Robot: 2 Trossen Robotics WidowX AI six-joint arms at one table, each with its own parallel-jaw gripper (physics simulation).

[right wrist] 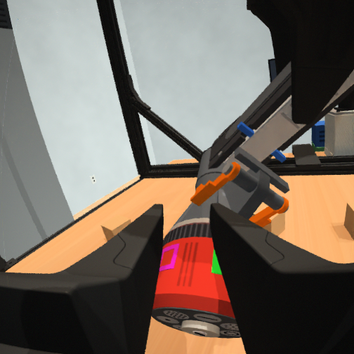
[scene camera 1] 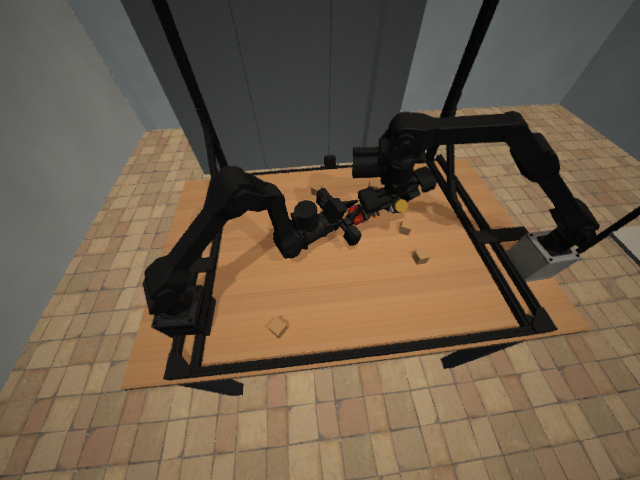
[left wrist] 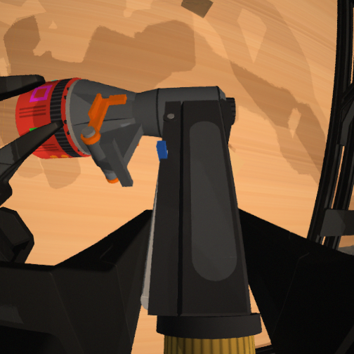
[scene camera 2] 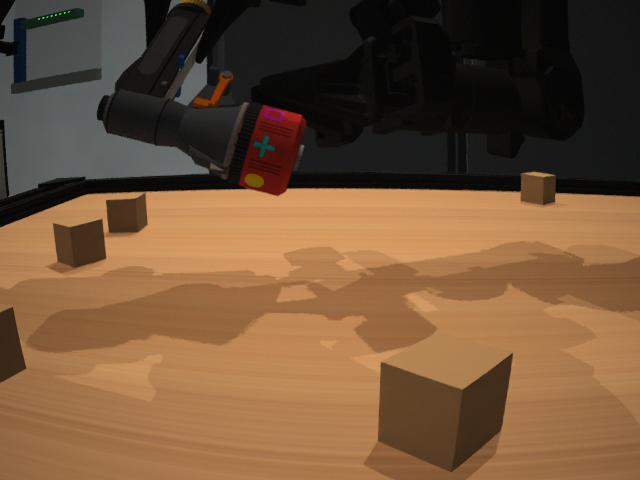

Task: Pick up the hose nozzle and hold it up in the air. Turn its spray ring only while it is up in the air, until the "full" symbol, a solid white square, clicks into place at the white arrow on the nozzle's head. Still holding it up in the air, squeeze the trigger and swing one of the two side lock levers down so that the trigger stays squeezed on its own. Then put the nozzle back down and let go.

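Places are measured from the left arm's base along level axes (x back, y right, z up), in millimetres.
Pixels of known places: left gripper, fingertip midpoint: [scene camera 1: 393, 206] [scene camera 2: 173, 59]; right gripper, fingertip midpoint: [scene camera 1: 360, 204] [scene camera 2: 255, 89]; left arm's base, link origin: [scene camera 1: 553, 245]; right arm's base, link origin: [scene camera 1: 177, 305].
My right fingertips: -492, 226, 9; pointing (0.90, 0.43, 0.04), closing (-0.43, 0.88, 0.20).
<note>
Ahead of a thing's pixels: the offset from my right fingertips to its top centre, as dx, dy, dz. Level surfaces: height alone.
The hose nozzle [scene camera 1: 356, 213] [scene camera 2: 206, 129] [left wrist: 212, 200] is held in the air, tilted in scene camera 2. My left gripper [left wrist: 191, 217] is shut on its dark handle. The red spray ring [scene camera 2: 273, 149] [left wrist: 37, 112] [right wrist: 192, 280] shows a magenta outline, a teal plus, a yellow oval and a green bar. The solid white square does not show. My right gripper [left wrist: 51, 100] [right wrist: 186, 211] is partly open at the ring, fingers overlapping it in both wrist views. It grips nothing. An orange lock lever @(+27, -6, +13) [scene camera 2: 219, 90] [left wrist: 100, 112] [right wrist: 215, 185] lies toward the head, off the handle.
Several brown blocks stand on the wooden table @(dz -128) [scene camera 1: 336, 299], among them one in the foreground @(-107, +204, -94) [scene camera 2: 447, 403], one at the back right [scene camera 2: 537, 188] and two at the left [scene camera 2: 126, 212] [scene camera 2: 80, 242] of scene camera 2. A black frame [scene camera 1: 361, 355] borders the table.
</note>
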